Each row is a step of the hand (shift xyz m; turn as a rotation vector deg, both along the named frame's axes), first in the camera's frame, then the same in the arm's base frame.
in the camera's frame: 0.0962 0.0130 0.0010 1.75 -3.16 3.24
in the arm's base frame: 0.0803 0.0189 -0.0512 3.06 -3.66 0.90
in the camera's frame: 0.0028 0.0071 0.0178 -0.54 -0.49 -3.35
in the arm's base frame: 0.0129 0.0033 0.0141 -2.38 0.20 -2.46
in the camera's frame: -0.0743 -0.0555 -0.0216 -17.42 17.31 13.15
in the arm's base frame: -0.0770 -0.0544 0.0133 -5.60 12.90 24.05
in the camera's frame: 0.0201 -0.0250 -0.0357 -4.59 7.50 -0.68
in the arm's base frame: -0.0056 -0.0154 -0.0451 -3.63 7.15 3.67
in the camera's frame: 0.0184 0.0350 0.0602 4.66 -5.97 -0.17
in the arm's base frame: 0.0517 0.0225 0.0448 3.31 -5.47 -4.06
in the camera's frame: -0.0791 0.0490 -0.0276 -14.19 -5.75 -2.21
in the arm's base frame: -0.0772 0.0484 0.0336 -13.28 -6.08 5.10
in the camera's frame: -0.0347 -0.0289 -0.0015 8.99 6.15 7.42
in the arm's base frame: -0.0313 -0.0302 0.0124 12.01 5.01 2.08
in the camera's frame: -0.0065 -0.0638 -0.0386 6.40 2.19 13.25
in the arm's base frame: -0.0317 -0.0544 -0.0405 12.93 -0.27 7.34
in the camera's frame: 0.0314 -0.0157 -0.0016 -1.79 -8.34 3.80
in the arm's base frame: 0.0237 -0.0129 -0.0225 0.12 -9.06 2.26
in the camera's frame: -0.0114 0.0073 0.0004 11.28 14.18 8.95
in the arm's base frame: -0.0086 0.0063 0.0084 15.31 12.66 3.71
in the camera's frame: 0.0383 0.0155 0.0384 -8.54 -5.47 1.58
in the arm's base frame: 0.0543 0.0095 0.0120 -6.47 -6.24 4.95
